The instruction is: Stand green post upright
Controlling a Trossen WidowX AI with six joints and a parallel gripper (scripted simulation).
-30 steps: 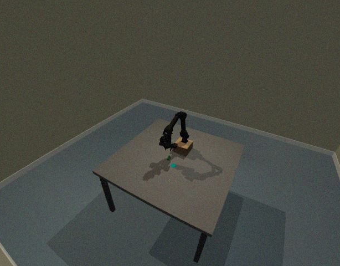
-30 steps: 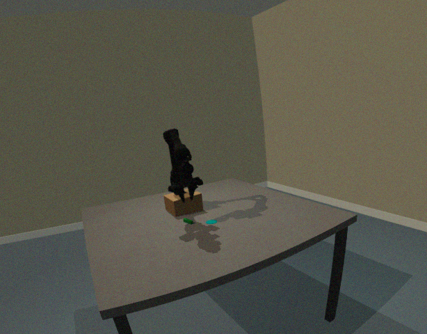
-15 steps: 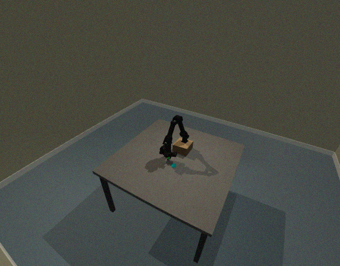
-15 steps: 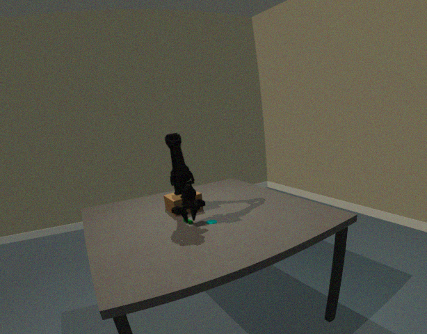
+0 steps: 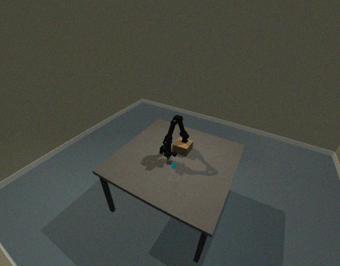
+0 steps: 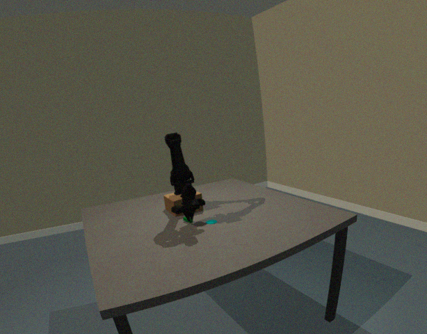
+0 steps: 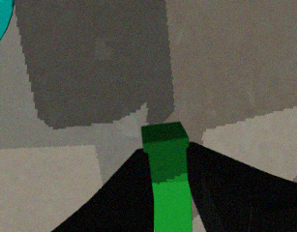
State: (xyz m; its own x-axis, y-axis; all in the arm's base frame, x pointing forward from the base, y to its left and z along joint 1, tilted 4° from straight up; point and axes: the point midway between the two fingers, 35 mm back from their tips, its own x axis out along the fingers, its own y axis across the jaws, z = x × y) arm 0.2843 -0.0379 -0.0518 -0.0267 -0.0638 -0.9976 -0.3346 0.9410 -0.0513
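The cyan circle is 100 mm to the left of my gripper tip, 40 mm ahead of it and 10 mm below it. Also, from my gripper tip: green post (20 mm behind, 10 mm to the right).
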